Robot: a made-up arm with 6 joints.
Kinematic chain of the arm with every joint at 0, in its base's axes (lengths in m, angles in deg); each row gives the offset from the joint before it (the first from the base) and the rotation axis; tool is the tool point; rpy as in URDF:
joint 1: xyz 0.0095 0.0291 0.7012 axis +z
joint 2: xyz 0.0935 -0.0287 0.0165 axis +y
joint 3: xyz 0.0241 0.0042 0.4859 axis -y
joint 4: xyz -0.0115 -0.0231 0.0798 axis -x
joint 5: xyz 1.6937 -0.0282 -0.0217 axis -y
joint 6: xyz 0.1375 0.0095 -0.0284 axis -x
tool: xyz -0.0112 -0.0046 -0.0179 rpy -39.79 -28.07 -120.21
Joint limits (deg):
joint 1: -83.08..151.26
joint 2: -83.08..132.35
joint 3: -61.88..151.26
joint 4: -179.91..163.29
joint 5: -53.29..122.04
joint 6: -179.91..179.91
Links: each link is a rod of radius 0.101 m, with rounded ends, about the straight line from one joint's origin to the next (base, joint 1, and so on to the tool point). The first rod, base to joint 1, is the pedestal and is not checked.
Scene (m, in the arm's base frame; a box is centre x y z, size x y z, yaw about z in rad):
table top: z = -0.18
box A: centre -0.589 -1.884 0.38 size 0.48 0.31 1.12 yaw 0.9
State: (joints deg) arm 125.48 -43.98 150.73 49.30 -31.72 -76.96
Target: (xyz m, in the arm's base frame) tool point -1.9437 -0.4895 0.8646
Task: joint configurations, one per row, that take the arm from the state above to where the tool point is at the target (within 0.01 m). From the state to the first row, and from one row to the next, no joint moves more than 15 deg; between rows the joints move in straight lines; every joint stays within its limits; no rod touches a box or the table.
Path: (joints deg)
1: 113.46 -36.43 149.20 51.15 -32.94 -74.89
2: 101.43 -28.88 147.68 53.00 -34.17 -72.82
3: 89.41 -21.33 146.15 54.85 -35.39 -70.75
4: 77.39 -13.78 144.62 56.70 -36.62 -68.68
5: 65.37 -6.23 143.10 58.55 -37.84 -66.60
6: 51.86 -16.47 142.10 55.11 -34.54 -69.48
7: 38.35 -26.71 141.11 51.66 -31.24 -72.36
8: 24.84 -36.95 140.11 48.22 -27.94 -75.24
9: 11.33 -47.20 139.12 44.77 -24.64 -78.11

